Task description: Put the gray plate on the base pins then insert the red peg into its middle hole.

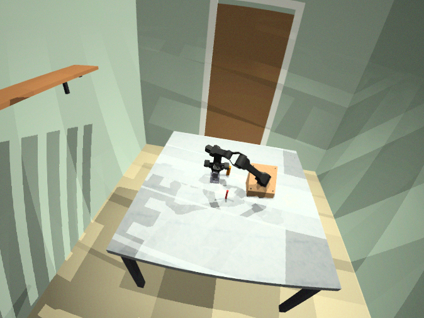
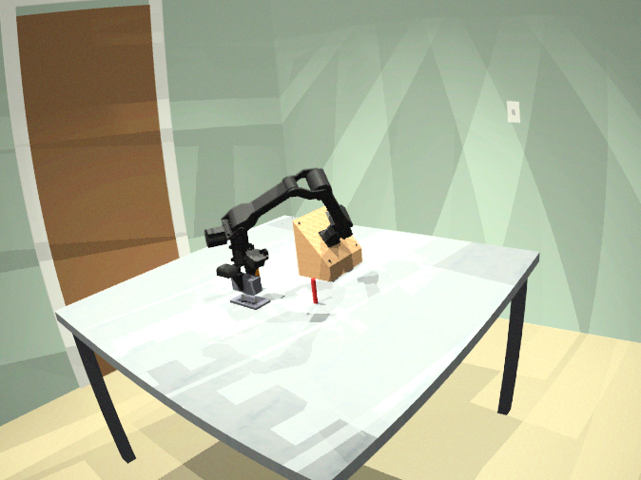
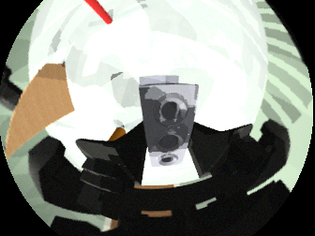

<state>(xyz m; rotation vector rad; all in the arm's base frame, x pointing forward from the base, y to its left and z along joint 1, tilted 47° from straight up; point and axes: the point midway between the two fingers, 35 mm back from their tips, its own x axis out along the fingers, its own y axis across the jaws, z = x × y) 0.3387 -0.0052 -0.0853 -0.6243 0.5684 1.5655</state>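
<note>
Now: gripper tip 4 cm above the base. Round my gripper tip: orange peg (10 cm behind, 6 cm to the right, 1 cm below); red peg (10 cm behind, 19 cm to the left, 1 cm below); gray plate (3 cm above).
</note>
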